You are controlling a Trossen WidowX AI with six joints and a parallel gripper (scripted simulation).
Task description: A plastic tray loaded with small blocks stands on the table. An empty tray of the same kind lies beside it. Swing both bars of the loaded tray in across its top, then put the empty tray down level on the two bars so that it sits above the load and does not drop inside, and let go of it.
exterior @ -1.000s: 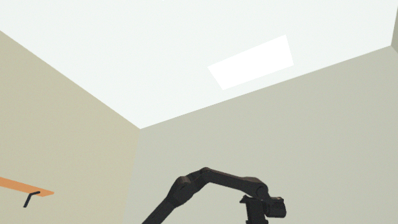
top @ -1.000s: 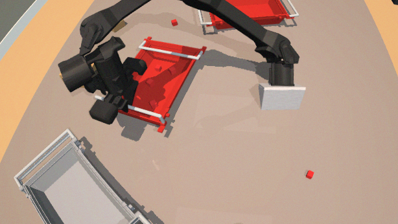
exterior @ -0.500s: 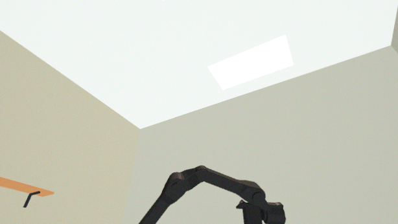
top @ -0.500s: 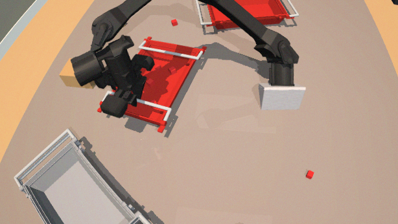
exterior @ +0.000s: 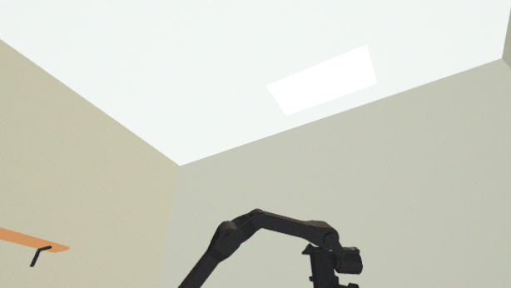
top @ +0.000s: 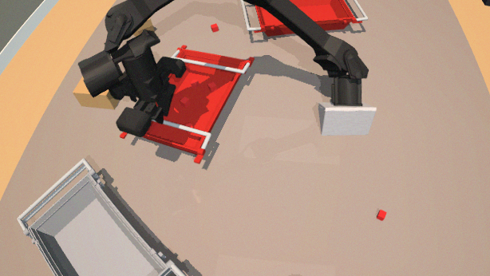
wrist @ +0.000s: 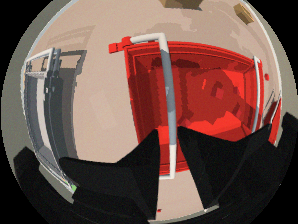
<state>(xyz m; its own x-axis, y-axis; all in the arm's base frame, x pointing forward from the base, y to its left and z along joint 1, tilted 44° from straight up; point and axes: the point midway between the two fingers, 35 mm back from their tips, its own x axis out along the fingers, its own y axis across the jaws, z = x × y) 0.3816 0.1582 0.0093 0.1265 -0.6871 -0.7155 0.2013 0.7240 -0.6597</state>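
My gripper tip is now 500 mm to the left of the red tray, 270 mm past it and 40 mm above it. The rest, counted from my gripper tip: small red cube: 470 mm behind, 130 mm to the left, 80 mm below.
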